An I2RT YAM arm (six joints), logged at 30 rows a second.
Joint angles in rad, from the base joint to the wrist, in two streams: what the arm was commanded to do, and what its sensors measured. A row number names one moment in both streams.
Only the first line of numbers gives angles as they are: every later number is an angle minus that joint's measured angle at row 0.
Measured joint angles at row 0:
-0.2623, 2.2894, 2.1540, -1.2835, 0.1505, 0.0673
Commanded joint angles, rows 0 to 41:
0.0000, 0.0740, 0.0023, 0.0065, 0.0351, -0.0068
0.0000, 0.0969, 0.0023, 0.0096, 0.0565, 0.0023
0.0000, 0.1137, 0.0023, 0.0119, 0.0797, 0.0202
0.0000, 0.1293, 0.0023, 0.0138, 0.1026, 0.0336
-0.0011, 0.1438, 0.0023, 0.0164, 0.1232, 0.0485
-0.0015, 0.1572, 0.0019, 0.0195, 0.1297, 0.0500
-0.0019, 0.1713, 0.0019, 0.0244, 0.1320, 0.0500
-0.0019, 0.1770, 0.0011, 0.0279, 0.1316, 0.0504
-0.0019, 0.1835, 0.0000, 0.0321, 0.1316, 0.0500
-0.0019, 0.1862, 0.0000, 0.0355, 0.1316, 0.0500
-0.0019, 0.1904, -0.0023, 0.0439, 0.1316, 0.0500
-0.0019, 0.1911, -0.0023, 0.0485, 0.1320, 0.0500
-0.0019, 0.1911, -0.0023, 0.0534, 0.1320, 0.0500
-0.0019, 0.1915, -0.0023, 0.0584, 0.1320, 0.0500
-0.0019, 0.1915, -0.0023, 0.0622, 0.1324, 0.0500
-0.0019, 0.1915, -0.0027, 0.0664, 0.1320, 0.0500
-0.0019, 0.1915, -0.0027, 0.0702, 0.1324, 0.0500
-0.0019, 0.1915, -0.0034, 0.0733, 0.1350, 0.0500
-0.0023, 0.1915, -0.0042, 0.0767, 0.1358, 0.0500
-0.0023, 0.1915, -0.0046, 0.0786, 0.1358, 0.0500
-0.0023, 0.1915, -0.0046, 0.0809, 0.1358, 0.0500
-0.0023, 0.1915, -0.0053, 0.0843, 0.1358, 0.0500
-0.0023, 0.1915, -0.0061, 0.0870, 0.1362, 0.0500
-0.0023, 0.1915, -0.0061, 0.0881, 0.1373, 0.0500
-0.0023, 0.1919, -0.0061, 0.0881, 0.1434, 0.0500
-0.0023, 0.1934, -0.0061, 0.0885, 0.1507, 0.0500
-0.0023, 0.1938, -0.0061, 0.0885, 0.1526, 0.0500
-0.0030, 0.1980, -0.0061, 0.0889, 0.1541, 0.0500
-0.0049, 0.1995, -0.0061, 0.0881, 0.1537, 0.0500
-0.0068, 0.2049, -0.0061, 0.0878, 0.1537, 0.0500
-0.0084, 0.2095, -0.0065, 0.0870, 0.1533, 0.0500
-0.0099, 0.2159, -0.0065, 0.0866, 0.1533, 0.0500
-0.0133, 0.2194, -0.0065, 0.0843, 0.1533, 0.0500
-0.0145, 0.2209, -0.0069, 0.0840, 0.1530, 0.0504
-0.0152, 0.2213, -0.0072, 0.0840, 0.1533, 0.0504
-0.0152, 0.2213, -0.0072, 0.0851, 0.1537, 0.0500
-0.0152, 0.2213, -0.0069, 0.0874, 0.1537, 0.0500
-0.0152, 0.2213, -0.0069, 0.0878, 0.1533, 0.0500
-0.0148, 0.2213, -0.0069, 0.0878, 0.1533, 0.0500
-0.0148, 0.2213, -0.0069, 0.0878, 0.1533, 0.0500
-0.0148, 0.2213, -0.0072, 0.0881, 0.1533, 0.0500
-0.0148, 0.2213, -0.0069, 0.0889, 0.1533, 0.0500
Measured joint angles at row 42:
-0.0068, 0.2022, -0.0015, 0.0855, 0.1347, 0.0397
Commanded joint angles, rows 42 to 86:
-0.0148, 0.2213, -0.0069, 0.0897, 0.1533, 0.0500
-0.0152, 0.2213, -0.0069, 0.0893, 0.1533, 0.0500
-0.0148, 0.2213, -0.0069, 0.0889, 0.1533, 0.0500
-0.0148, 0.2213, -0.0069, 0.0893, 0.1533, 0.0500
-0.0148, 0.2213, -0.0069, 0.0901, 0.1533, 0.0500
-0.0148, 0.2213, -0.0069, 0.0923, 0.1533, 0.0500
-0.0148, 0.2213, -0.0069, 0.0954, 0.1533, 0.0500
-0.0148, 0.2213, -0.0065, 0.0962, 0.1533, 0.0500
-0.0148, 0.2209, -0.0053, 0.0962, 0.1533, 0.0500
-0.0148, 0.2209, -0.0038, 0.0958, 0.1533, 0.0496
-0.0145, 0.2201, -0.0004, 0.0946, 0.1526, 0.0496
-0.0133, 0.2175, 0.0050, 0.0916, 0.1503, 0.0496
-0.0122, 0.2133, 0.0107, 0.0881, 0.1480, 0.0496
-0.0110, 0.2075, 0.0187, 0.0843, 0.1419, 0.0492
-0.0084, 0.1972, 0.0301, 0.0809, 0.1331, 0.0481
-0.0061, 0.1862, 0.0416, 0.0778, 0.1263, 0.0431
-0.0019, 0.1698, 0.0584, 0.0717, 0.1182, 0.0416
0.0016, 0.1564, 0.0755, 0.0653, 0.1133, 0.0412
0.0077, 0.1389, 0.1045, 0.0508, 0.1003, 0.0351
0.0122, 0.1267, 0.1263, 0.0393, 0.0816, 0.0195
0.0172, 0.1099, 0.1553, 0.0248, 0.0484, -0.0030
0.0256, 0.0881, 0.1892, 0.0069, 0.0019, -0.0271
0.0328, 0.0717, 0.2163, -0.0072, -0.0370, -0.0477
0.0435, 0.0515, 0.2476, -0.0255, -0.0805, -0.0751
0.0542, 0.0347, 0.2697, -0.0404, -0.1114, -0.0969
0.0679, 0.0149, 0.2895, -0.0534, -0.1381, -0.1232
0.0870, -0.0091, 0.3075, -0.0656, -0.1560, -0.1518
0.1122, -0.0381, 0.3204, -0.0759, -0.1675, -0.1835
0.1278, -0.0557, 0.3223, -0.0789, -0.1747, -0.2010
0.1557, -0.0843, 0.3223, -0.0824, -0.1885, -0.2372
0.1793, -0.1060, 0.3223, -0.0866, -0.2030, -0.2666
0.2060, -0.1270, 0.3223, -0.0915, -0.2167, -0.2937
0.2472, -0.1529, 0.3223, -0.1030, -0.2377, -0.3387
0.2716, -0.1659, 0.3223, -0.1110, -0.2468, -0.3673
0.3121, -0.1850, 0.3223, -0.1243, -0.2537, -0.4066
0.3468, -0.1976, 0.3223, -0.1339, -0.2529, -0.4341
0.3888, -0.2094, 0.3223, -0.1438, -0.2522, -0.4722
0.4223, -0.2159, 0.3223, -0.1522, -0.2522, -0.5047
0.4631, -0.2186, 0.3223, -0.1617, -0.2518, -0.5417
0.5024, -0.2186, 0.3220, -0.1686, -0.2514, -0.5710
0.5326, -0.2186, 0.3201, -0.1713, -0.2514, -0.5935
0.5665, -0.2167, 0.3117, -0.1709, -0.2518, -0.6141
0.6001, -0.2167, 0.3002, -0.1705, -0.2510, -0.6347
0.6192, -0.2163, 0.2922, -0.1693, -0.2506, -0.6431
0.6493, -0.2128, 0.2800, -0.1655, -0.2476, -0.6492
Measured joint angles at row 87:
0.5948, -0.2086, 0.2995, -0.1686, -0.2426, -0.5508
